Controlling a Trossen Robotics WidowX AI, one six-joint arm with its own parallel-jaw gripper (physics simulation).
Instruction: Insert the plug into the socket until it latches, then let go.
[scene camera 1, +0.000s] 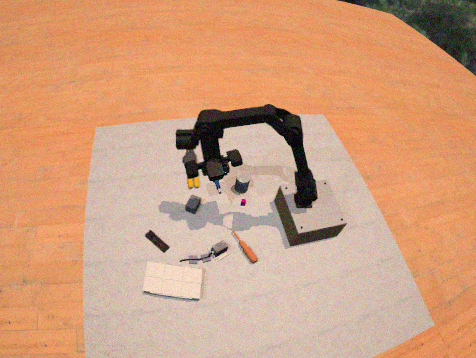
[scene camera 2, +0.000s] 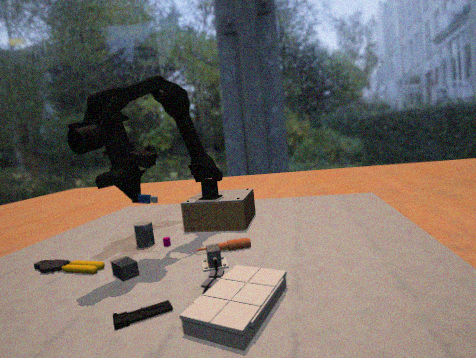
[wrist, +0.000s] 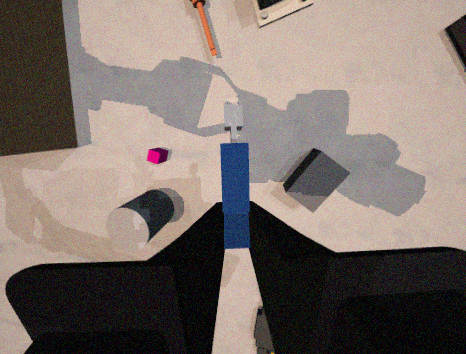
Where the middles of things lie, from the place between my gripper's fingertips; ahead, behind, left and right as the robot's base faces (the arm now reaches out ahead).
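My hand is 20 mm to the right of the blue plug (wrist: 234, 156) and 10 mm below it, and going by their middles, that plug is the nearest to my hand of the things named here. The dark cube (wrist: 314, 180) is 80 mm ahead of my hand and 150 mm below it. I see the black bar (scene camera 2: 121, 320) too, 160 mm to the left of my hand, 210 mm ahead of it and 160 mm below it, while the white tiled block (scene camera 2: 232, 311) is 140 mm ahead of my hand, 320 mm to the left of it and 150 mm below it. Going by their middles, the white tiled block is the farthest from my hand of the things named here.
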